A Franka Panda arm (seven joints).
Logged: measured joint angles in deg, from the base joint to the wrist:
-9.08 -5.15 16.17 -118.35 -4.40 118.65 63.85
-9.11 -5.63 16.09 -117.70 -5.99 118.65 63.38
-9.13 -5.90 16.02 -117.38 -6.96 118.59 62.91
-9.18 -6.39 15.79 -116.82 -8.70 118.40 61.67
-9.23 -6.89 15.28 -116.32 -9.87 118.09 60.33
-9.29 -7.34 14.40 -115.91 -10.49 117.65 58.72
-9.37 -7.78 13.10 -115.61 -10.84 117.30 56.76
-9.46 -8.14 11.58 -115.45 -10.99 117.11 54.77
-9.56 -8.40 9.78 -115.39 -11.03 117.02 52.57
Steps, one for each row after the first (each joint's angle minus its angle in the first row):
-0.03 -0.48 -0.08 0.65 -1.59 0.00 -0.47
-0.05 -0.75 -0.15 0.97 -2.56 -0.06 -0.94
-0.10 -1.24 -0.38 1.53 -4.30 -0.25 -2.18
-0.15 -1.74 -0.89 2.03 -5.47 -0.56 -3.52
-0.21 -2.19 -1.77 2.44 -6.09 -1.00 -5.13
-0.29 -2.63 -3.07 2.74 -6.44 -1.35 -7.09
-0.38 -2.99 -4.59 2.90 -6.59 -1.54 -9.08
-0.48 -3.25 -6.39 2.96 -6.63 -1.63 -11.28

